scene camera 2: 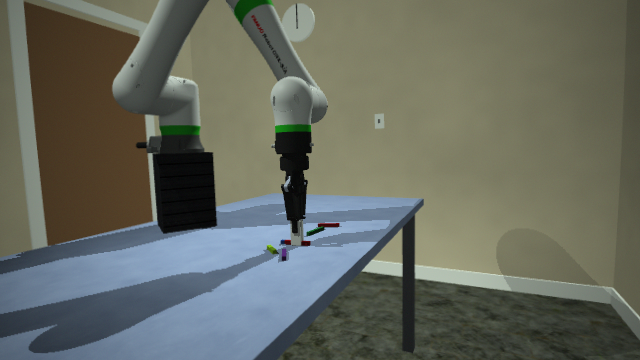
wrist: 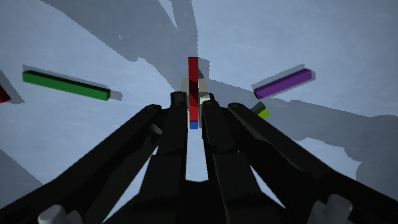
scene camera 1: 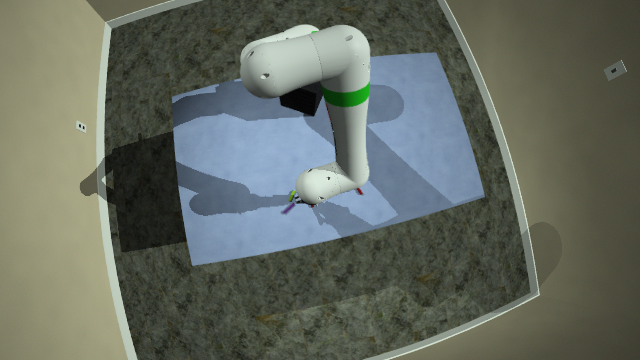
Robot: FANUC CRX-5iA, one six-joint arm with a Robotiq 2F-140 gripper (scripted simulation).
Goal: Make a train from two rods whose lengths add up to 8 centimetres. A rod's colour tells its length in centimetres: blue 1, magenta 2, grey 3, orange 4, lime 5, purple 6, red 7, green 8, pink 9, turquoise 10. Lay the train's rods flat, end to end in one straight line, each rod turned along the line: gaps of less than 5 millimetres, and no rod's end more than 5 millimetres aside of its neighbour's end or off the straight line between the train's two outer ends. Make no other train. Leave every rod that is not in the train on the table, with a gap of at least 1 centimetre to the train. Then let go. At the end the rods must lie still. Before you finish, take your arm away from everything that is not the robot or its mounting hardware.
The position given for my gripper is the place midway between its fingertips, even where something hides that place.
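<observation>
My gripper [scene camera 2: 297,244] [wrist: 193,89] is there for me to see in both scene camera 2 and the wrist view. I can see a green rod [wrist: 33,77] as well, and there's a purple rod [wrist: 303,75].
</observation>
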